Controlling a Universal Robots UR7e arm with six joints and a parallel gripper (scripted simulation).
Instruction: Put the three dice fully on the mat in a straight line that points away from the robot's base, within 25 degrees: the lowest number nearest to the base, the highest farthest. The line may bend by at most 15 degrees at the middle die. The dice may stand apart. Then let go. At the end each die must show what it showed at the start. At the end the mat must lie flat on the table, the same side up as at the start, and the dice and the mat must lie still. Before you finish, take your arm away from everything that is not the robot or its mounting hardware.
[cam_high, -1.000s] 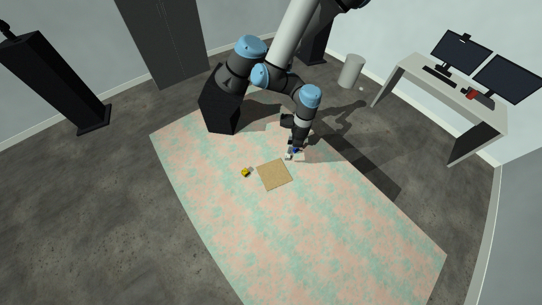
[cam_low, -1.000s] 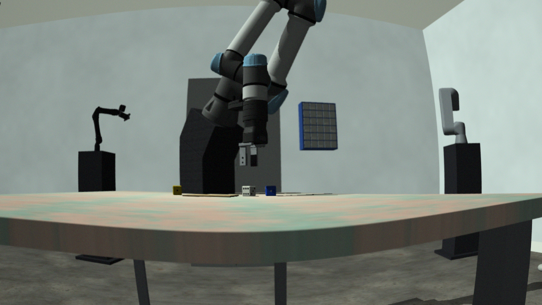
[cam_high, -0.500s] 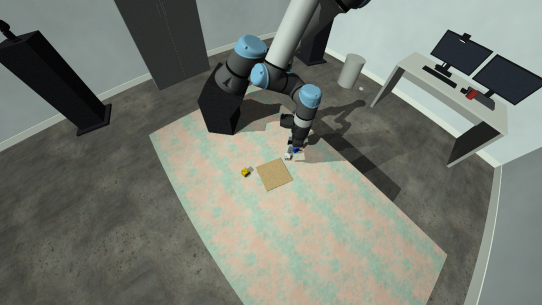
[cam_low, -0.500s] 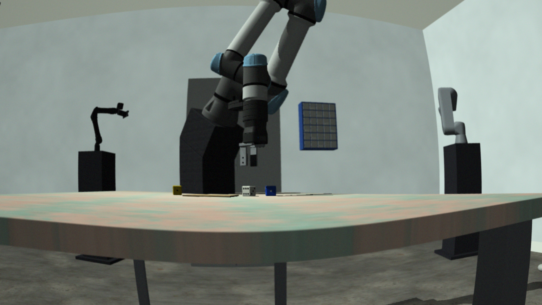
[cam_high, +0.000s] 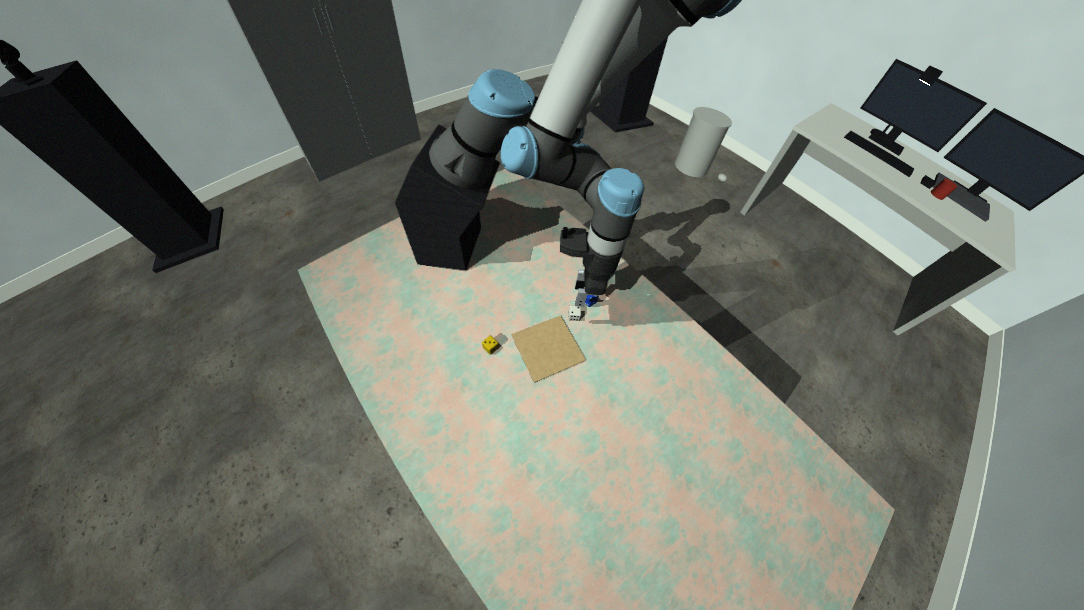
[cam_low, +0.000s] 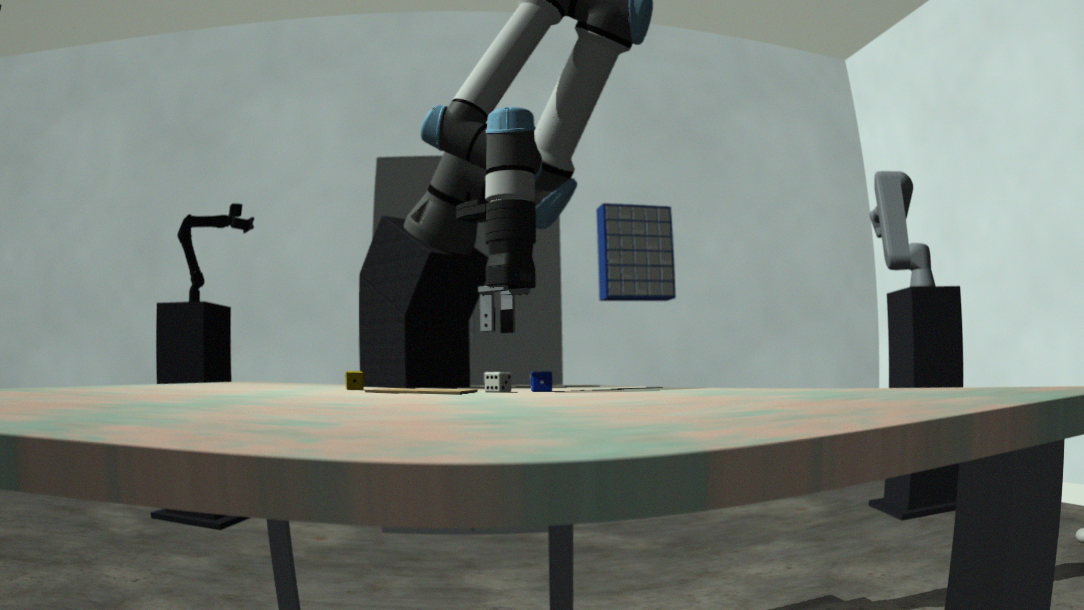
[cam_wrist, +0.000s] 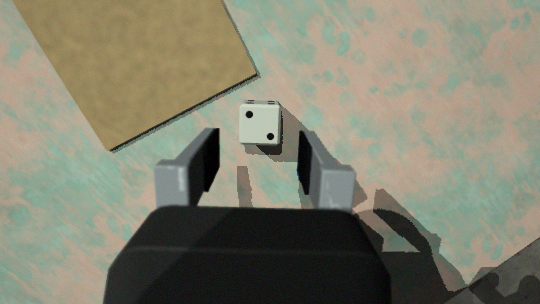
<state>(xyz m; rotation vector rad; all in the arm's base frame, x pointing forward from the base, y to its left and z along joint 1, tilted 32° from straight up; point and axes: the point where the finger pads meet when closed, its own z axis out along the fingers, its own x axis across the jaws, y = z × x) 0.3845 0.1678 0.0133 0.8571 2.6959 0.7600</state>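
Right now my hand is 90 mm above the white die. Round my hand: yellow die: 240 mm to the right, 90 mm below, 10 mm behind; blue die: 90 mm below, 60 mm to the left, 20 mm behind; tan mat: 110 mm to the right, 110 mm below, 50 mm ahead.
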